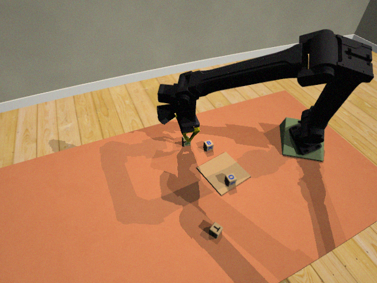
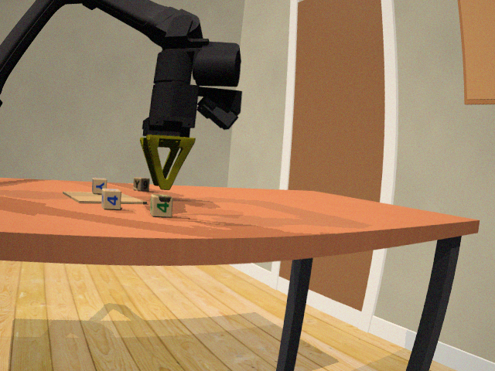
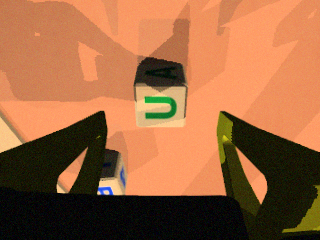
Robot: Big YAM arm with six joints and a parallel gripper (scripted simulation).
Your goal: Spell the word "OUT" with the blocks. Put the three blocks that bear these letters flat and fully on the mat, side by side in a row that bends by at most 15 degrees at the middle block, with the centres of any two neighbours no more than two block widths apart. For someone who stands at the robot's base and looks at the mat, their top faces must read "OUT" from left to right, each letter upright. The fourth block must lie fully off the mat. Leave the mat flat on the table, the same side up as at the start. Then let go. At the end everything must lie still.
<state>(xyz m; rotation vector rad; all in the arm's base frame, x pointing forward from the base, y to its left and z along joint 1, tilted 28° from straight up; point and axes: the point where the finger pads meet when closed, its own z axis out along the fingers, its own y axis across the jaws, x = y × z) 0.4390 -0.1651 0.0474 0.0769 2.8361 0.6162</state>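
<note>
Right now the tan mat is 9 cm behind my hand, 17 cm to the left of it and 5 cm below it. From my hand the other things lie so: O block (10 cm behind, 22 cm to the left, 3 cm below); wooden block (8 cm behind, 5 cm to the left, 3 cm below).
</note>
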